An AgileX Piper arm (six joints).
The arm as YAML. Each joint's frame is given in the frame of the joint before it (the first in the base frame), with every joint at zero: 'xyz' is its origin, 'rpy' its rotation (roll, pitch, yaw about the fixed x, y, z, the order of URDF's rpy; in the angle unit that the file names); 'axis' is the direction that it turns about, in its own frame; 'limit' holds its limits. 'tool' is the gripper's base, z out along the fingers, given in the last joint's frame.
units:
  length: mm
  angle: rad
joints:
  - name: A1
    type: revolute
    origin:
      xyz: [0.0, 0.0, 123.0]
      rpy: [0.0, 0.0, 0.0]
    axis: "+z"
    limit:
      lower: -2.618
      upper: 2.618
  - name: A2
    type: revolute
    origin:
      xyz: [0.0, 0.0, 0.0]
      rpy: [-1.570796, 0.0, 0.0]
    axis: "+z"
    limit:
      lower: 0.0
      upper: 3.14
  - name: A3
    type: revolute
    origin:
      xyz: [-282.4, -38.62, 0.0]
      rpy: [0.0, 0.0, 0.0]
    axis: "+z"
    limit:
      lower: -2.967
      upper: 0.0
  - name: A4
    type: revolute
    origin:
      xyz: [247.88, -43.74, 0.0]
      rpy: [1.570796, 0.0, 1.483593]
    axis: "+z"
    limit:
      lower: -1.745
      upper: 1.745
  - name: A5
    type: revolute
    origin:
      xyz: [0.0, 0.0, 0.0]
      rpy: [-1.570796, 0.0, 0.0]
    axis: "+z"
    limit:
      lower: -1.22
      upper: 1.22
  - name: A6
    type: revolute
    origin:
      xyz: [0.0, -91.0, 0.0]
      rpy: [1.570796, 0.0, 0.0]
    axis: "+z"
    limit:
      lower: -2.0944
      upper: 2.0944
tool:
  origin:
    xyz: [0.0, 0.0, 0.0]
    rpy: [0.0, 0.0, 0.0]
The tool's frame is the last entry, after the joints.
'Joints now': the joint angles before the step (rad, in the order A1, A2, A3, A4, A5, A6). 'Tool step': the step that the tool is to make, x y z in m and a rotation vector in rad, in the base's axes. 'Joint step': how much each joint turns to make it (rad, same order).
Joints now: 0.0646, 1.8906, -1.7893, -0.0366, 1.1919, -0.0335
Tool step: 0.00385, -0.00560, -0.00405, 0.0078, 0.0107, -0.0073
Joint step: -0.0166, 0.0169, -0.0108, 0.0120, 0.0038, -0.0103
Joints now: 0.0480, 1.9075, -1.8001, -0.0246, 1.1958, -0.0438
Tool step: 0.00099, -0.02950, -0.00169, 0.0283, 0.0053, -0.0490
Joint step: -0.0797, 0.0045, -0.0008, 0.0400, 0.0012, -0.0336
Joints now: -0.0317, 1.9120, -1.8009, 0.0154, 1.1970, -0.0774
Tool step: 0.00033, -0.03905, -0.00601, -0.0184, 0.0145, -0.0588
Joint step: -0.0922, 0.0168, -0.0034, -0.0076, 0.0000, -0.0353
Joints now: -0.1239, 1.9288, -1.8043, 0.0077, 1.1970, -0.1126
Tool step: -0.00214, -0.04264, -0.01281, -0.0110, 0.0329, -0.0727
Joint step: -0.0996, 0.0306, 0.0000, -0.0077, 0.0001, -0.0279
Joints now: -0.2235, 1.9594, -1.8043, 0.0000, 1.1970, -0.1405
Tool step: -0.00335, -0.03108, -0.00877, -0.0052, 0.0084, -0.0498
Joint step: -0.0729, 0.0216, 0.0000, 0.0000, -0.0149, -0.0242
